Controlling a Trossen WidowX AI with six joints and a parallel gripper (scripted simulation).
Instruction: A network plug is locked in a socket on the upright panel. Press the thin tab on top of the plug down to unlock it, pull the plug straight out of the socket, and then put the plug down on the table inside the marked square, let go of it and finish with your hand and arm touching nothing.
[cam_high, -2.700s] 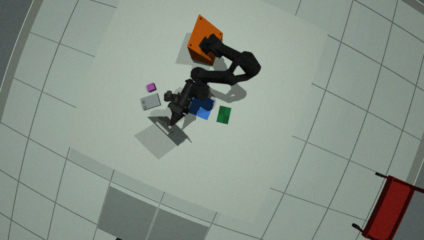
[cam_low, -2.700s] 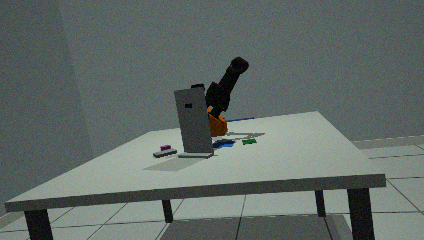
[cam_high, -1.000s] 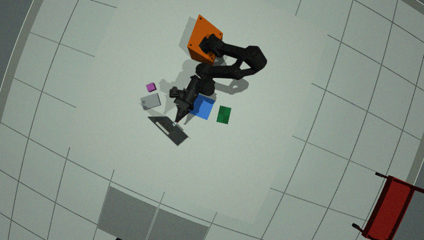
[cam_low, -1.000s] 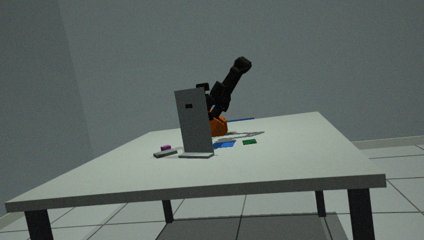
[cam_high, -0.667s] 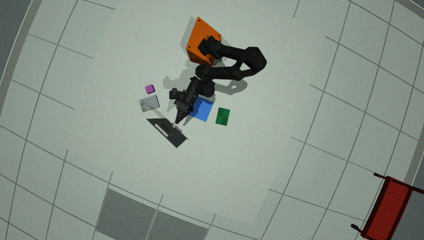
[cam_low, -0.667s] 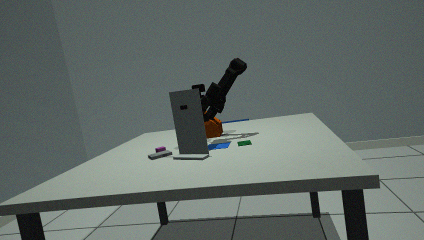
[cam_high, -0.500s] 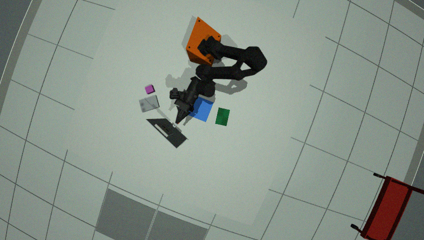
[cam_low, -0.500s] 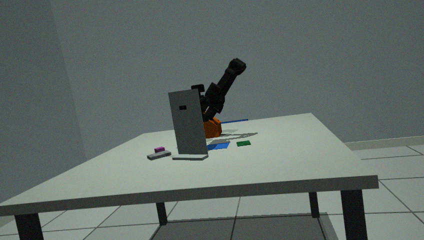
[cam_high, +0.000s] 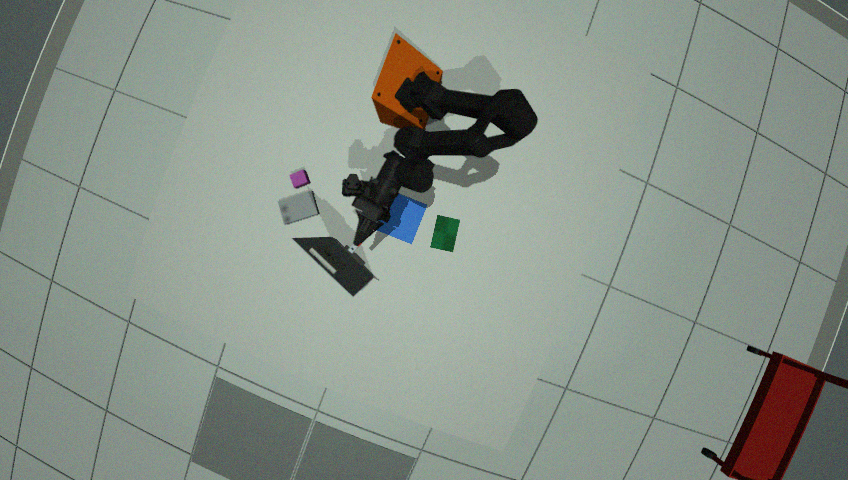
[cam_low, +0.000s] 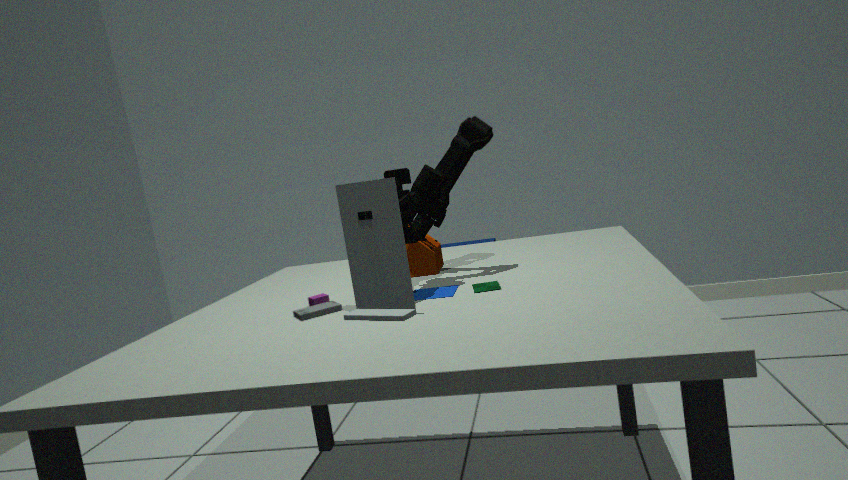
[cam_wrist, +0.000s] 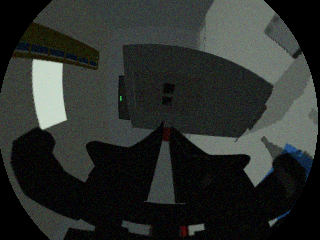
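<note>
The blue marked square lies 230 mm below my gripper tip, 100 mm behind it and 40 mm to the left of it. From my gripper tip the other things lie so: network plug (right at my gripper tip); then green flat patch (230 mm below, 170 mm to the left, 130 mm behind); then grey upright panel (90 mm below, 70 mm ahead, 30 mm to the right).
</note>
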